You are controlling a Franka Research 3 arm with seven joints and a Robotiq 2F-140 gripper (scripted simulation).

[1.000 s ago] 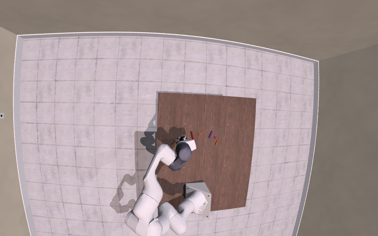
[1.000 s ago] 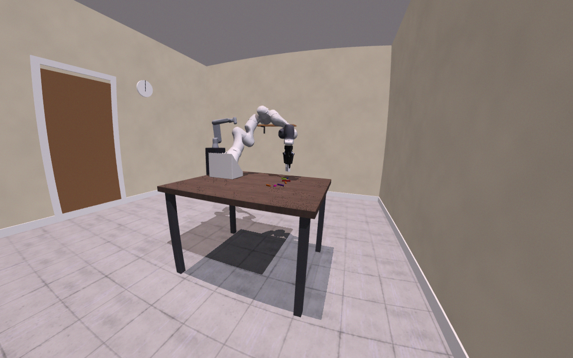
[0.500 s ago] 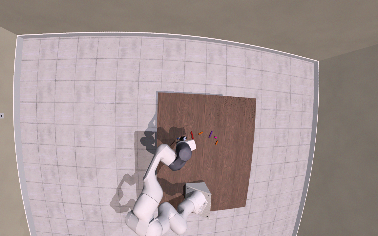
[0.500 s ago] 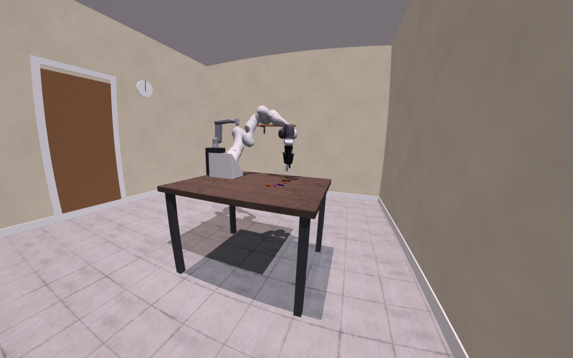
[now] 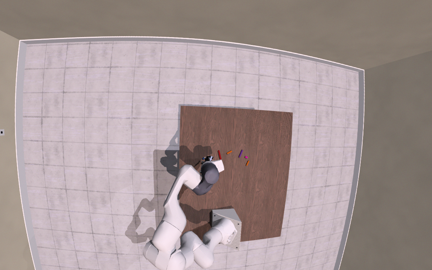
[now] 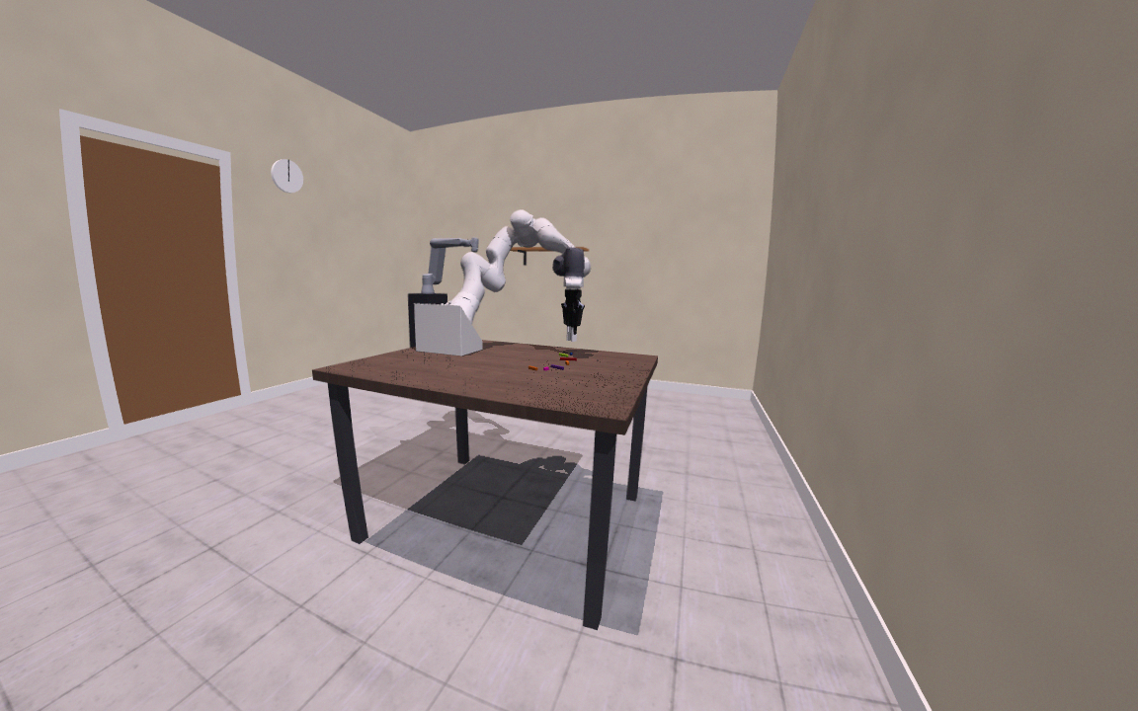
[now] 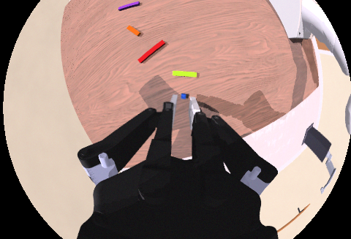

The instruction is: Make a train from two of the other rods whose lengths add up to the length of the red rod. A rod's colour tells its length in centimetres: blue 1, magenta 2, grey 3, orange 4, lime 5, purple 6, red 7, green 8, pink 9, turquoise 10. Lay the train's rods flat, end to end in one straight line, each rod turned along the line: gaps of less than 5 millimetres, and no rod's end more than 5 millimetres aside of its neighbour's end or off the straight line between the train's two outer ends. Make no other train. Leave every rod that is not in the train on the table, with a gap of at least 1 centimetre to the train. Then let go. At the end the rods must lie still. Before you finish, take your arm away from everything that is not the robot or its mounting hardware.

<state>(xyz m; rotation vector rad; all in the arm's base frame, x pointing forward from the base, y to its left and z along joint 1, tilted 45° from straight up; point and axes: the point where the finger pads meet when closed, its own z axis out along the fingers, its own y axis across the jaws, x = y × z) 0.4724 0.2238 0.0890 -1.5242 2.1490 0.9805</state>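
The small blue rod is 90 mm below my hand. Round my hand: red rod: 120 mm to the right, 90 mm below, 40 mm ahead; purple rod: 280 mm to the right, 90 mm below, 70 mm ahead; lime rod: 90 mm below, 50 mm to the right, 20 mm behind.
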